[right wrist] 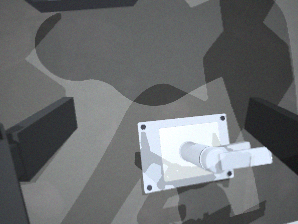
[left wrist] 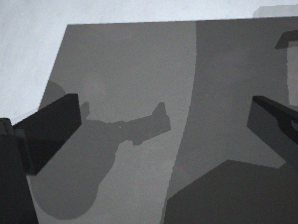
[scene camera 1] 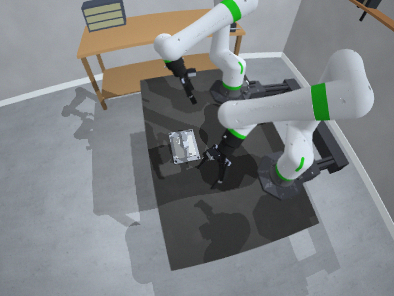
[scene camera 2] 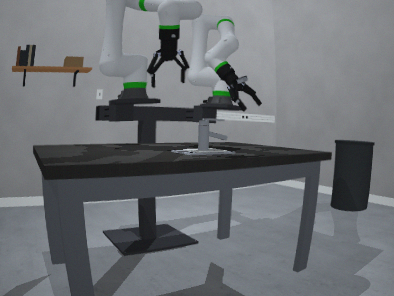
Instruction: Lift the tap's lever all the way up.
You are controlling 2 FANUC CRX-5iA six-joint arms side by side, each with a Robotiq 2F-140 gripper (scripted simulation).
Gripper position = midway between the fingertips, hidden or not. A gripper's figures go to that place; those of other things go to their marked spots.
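White base plate (right wrist: 152, 169), 0.47 m from the lens. Tap (right wrist: 181, 147), 0.47 m from the lens. My right gripper (right wrist: 160, 113), 0.15 m from the lens.
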